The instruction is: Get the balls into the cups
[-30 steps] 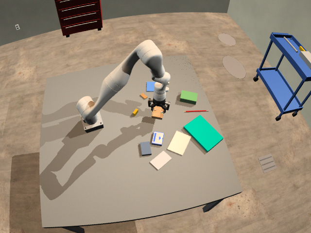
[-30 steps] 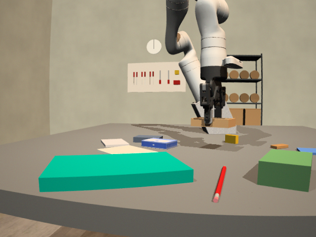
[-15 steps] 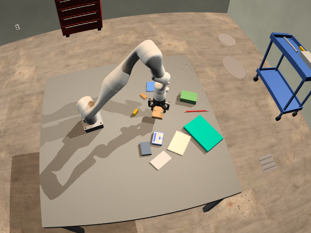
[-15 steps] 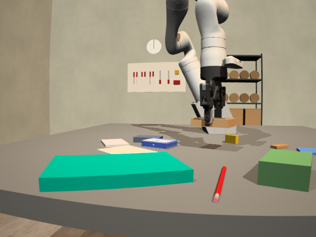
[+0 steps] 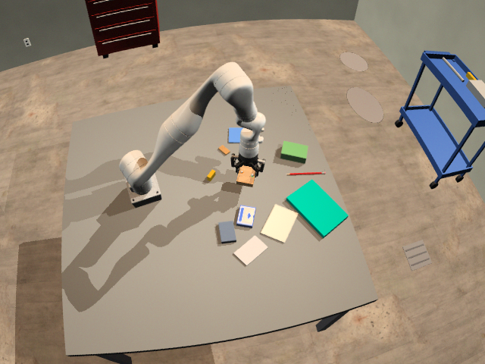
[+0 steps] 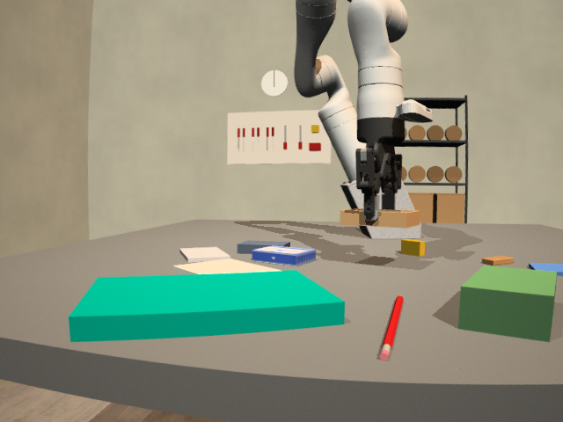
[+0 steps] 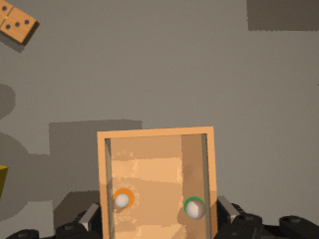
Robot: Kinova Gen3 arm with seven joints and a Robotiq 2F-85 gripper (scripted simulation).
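The covered wooden puzzle lies 20 mm below my hand. From my hand the other things lie so: yellow block (140 mm behind, 80 mm below, 70 mm to the left); then grey box (220 mm to the right, 130 mm behind, 80 mm below); then cream sheet (220 mm to the right, 90 mm below, 90 mm ahead).
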